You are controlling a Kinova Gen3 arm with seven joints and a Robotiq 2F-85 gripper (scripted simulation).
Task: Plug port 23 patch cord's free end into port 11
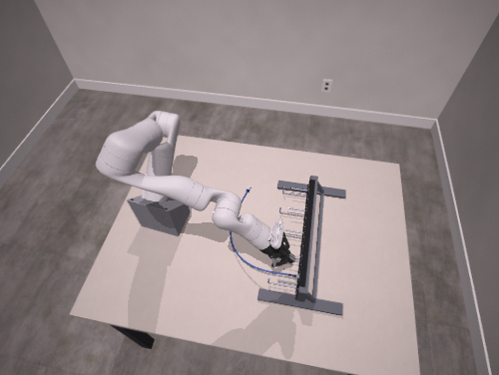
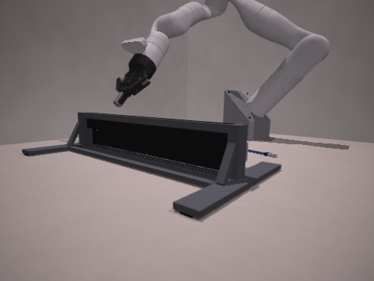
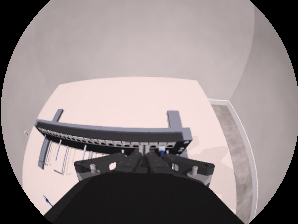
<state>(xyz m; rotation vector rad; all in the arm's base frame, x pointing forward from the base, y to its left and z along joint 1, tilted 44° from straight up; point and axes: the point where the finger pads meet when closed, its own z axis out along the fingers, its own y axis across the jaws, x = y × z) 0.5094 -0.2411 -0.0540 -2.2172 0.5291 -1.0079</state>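
The plug lies 37 cm to the left of my hand, 17 cm behind it and 13 cm below it.
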